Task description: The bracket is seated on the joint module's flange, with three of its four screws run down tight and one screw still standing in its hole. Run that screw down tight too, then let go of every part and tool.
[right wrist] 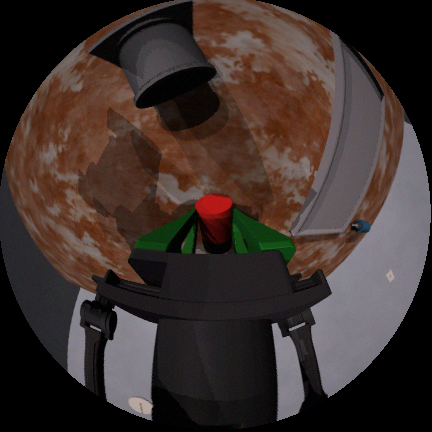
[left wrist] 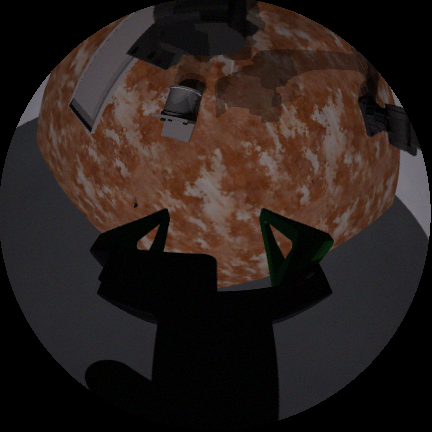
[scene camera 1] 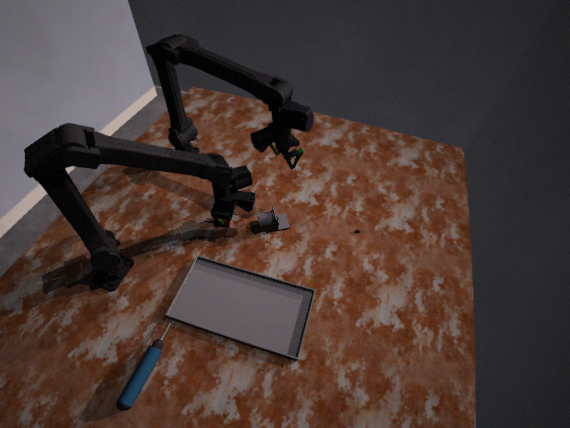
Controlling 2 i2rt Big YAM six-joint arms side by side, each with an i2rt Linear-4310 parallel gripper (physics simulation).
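Places are measured from the left arm's base along level axes (x up, y ahead, z left), in millimetres.
Where they show: left gripper, fingertip midpoint: point(left wrist: 214, 212) point(scene camera 1: 285, 161); right gripper, fingertip midpoint: point(right wrist: 214, 212) point(scene camera 1: 226, 223); left arm's base, link origin: point(left wrist: 368, 114); right arm's base, link origin: point(scene camera 1: 115, 272).
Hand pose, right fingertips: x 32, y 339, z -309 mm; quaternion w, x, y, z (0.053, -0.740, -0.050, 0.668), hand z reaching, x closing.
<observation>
Things, the pixels of their top centre, and the offset from my right fingertips. "spot": a spot on its surface instead.
- joint module, top centre: point(left wrist: 173, 101) point(scene camera 1: 266, 214) dx +35, dy +136, dz +59 mm
- bracket, top centre: point(left wrist: 165, 128) point(scene camera 1: 280, 211) dx +39, dy +180, dz +84 mm
- red-ended tool, top centre: point(right wrist: 218, 249) point(scene camera 1: 216, 219) dx +19, dy -34, dz -8 mm
- grey tray, top centre: point(right wrist: 365, 143) point(scene camera 1: 242, 302) dx -16, dy +159, dz -257 mm
- blue-handled screwdriver, surface spot: point(scene camera 1: 141, 375) spot: dx +7, dy -21, dz -538 mm
- small dark thing, top centre: point(left wrist: 133, 207) point(scene camera 1: 358, 230) dx -20, dy +473, dz +131 mm
The joint module point(scene camera 1: 266, 220) point(left wrist: 182, 101) point(right wrist: 160, 55), a grey cylinder, lies on its side on the table. The bracket point(scene camera 1: 283, 221) point(left wrist: 178, 131) is at its flange end, with a pale plate sticking out. Small dark marks show along that joint in the left wrist view; which is the standing screw I cannot tell. My right gripper point(scene camera 1: 225, 221) point(right wrist: 214, 212) is shut on a red-ended tool point(right wrist: 215, 225), held crosswise above the table, left of the module in the scene view. My left gripper point(scene camera 1: 286, 159) point(left wrist: 214, 212) is open and empty, high behind the module.
A grey tray point(scene camera 1: 240, 334) point(right wrist: 327, 232) lies in front of the module. A blue-handled screwdriver point(scene camera 1: 141, 375) point(right wrist: 363, 226) lies beside its near left corner. A small dark thing point(scene camera 1: 357, 231) point(left wrist: 135, 205) lies right of the module in the scene view.
</observation>
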